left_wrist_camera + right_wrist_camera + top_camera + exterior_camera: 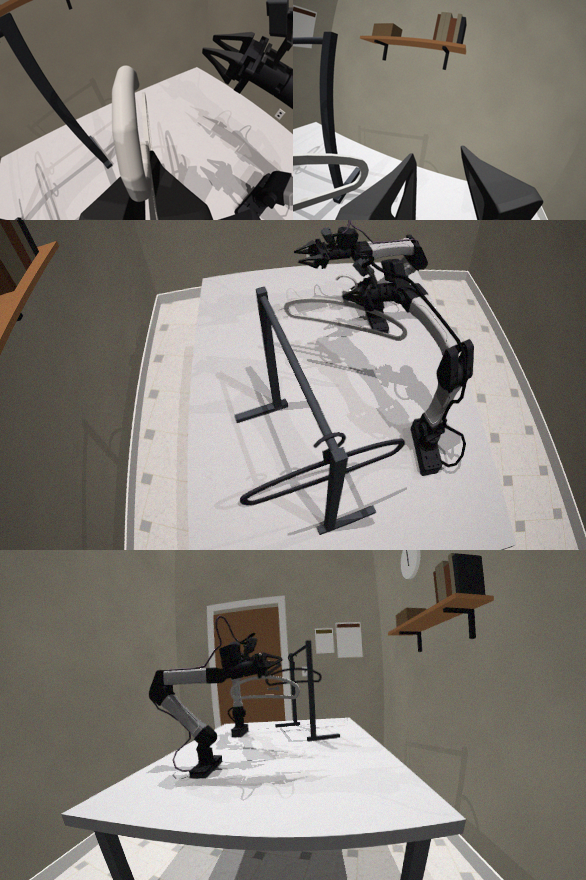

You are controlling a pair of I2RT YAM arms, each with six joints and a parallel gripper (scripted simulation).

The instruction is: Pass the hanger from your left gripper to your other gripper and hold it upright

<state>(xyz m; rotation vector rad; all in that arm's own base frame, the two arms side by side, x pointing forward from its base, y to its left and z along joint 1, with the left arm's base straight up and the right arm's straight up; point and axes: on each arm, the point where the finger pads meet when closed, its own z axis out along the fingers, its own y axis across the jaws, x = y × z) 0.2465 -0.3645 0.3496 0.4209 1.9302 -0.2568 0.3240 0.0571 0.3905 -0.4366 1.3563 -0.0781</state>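
Now: the light grey hanger 11 cm behind my right hand, 23 cm to the left of it and 4 cm below it. Also, from my right hand: dark rack: 10 cm ahead, 56 cm to the left, 14 cm below; then dark hanger: 7 cm ahead, 76 cm to the left, 2 cm above.
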